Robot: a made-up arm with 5 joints. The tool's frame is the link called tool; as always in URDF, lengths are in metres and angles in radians. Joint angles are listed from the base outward. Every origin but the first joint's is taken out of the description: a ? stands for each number. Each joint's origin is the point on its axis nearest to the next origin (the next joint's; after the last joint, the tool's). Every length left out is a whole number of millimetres.
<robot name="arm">
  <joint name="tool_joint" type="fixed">
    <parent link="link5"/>
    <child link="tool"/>
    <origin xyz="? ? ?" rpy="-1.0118 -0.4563 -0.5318"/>
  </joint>
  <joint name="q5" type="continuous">
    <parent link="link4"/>
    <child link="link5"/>
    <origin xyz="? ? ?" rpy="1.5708 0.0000 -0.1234"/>
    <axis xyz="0 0 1"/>
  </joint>
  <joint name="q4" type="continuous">
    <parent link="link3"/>
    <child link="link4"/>
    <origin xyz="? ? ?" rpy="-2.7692 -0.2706 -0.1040"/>
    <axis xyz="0 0 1"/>
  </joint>
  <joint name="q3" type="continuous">
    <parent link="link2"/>
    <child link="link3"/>
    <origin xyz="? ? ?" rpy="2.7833 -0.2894 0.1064"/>
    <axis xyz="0 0 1"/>
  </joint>
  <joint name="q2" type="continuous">
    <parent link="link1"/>
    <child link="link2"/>
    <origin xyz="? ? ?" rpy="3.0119 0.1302 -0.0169"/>
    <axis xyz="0 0 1"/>
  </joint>
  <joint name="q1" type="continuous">
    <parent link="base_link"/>
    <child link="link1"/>
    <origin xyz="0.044 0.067 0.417" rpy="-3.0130 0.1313 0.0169"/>
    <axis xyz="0 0 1"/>
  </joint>
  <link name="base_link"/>
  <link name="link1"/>
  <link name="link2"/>
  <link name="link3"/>
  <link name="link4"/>
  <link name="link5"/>
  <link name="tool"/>
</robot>
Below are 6 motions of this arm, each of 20 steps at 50 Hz.
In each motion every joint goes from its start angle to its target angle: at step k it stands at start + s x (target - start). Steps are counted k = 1, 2, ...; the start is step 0. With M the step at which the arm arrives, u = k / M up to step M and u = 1 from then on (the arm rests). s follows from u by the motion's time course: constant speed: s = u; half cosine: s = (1 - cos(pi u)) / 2; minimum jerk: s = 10 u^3 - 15 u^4 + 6 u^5.
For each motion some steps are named. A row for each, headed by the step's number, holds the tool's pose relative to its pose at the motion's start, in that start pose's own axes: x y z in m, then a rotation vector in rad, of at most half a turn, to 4 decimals.
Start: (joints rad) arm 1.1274 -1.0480 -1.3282 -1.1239 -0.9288
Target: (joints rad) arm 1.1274 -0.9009 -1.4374 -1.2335 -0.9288
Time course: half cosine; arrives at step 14
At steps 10, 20:
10: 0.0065 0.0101 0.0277 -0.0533 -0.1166 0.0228
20: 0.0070 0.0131 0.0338 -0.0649 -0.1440 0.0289

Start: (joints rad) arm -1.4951 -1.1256 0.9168 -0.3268 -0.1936
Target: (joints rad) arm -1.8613 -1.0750 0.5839 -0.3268 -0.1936
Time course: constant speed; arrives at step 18
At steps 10, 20:
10: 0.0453 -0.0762 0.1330 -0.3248 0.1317 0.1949
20: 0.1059 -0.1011 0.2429 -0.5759 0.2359 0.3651

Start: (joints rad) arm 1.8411 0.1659 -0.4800 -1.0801 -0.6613
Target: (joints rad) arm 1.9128 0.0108 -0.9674 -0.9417 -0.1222
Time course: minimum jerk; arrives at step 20
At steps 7, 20:
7: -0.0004 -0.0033 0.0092 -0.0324 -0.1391 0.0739
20: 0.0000 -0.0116 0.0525 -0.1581 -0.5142 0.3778

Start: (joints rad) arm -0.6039 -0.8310 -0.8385 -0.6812 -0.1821
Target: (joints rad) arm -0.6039 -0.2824 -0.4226 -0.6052 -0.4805
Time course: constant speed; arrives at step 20
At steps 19, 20:
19: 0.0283 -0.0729 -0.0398 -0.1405 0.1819 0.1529
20: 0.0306 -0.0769 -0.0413 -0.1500 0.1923 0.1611

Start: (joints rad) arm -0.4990 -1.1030 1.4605 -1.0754 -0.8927
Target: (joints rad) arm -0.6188 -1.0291 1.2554 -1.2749 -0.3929
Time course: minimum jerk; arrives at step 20
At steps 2, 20:
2: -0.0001 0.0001 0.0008 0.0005 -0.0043 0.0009
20: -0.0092 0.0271 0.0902 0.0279 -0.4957 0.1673

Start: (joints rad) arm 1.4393 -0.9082 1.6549 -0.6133 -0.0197
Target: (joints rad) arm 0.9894 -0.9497 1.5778 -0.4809 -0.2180
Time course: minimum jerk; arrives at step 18
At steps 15, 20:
15: 0.0343 -0.0073 0.1722 -0.5796 0.3168 0.0977
20: 0.0362 -0.0061 0.1785 -0.6015 0.3280 0.1005

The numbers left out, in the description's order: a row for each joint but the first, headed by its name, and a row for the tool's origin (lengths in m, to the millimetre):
tool: -0.029 0.006 0.000
q5: -0.049 0.183 0.000
q4: -0.311 0.085 0.000
q3: -0.005 0.126 0.000
q2: -0.054 -0.017 0.000

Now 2 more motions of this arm.
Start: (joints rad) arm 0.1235 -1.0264 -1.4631 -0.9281 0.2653
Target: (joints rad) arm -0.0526 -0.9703 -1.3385 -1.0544 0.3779
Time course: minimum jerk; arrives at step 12
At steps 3, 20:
3: 0.0022 -0.0005 -0.0027 0.0129 -0.0183 0.0071
20: 0.0232 -0.0035 -0.0239 0.1301 -0.1687 0.0678

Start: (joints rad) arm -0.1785 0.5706 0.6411 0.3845 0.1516
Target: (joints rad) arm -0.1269 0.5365 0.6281 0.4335 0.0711
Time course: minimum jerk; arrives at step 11
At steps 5, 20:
5: 0.0014 0.0115 -0.0069 -0.0199 0.0166 -0.0247
20: 0.0041 0.0278 -0.0165 -0.0474 0.0405 -0.0602

